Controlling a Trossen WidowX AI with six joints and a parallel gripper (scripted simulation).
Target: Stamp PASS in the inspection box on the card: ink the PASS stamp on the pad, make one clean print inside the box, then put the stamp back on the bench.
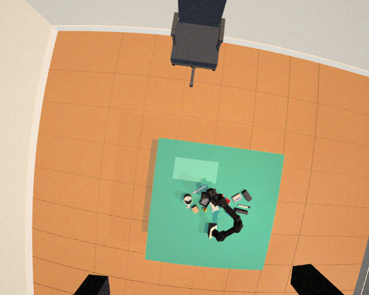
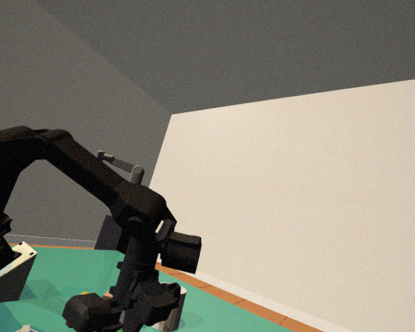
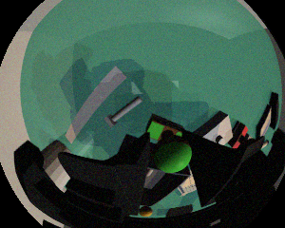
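My gripper tip is now 170 mm to the left of the red ink pad, 100 mm past it and 20 mm above it. Round my gripper tip: striped card (140 mm behind, 50 mm to the right, 20 mm below); then dark tray (70 mm behind, 40 mm to the left, 10 mm below); then red-knobbed stamp (120 mm to the right, 40 mm behind).
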